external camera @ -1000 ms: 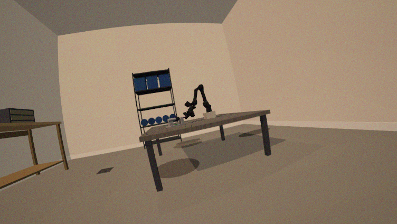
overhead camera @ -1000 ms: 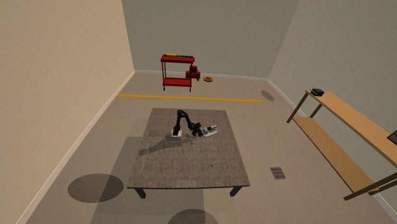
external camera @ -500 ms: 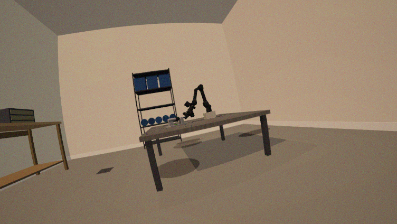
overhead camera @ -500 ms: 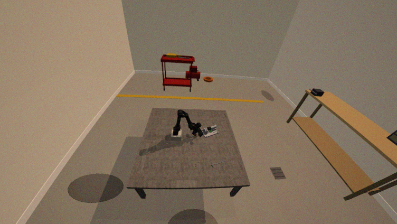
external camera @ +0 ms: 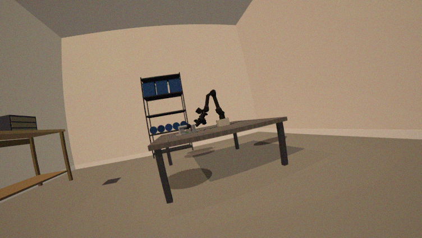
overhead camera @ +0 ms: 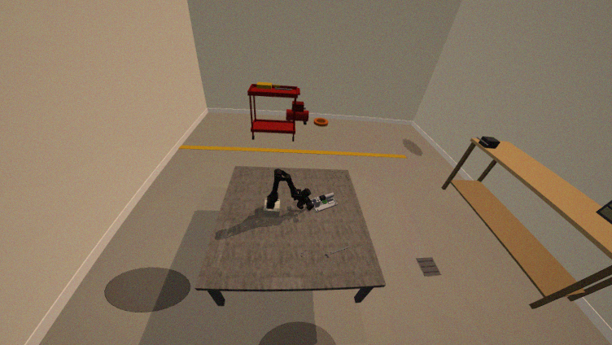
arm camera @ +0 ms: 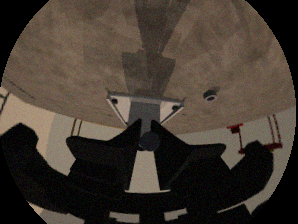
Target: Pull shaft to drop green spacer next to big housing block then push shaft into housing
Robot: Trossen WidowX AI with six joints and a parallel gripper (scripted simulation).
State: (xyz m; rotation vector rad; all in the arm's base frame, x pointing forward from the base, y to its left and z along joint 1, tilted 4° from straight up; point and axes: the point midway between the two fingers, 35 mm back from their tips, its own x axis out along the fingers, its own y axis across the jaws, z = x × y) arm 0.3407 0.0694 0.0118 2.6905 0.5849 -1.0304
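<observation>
My gripper tip is now 60 mm short of the shaft, 30 mm to the right of it and 20 mm below it. From my gripper tip the other things lie so: small grey object: 60 mm behind, 90 mm to the left, 50 mm below; then green spacer: 130 mm ahead, 60 mm to the left, 40 mm below.
</observation>
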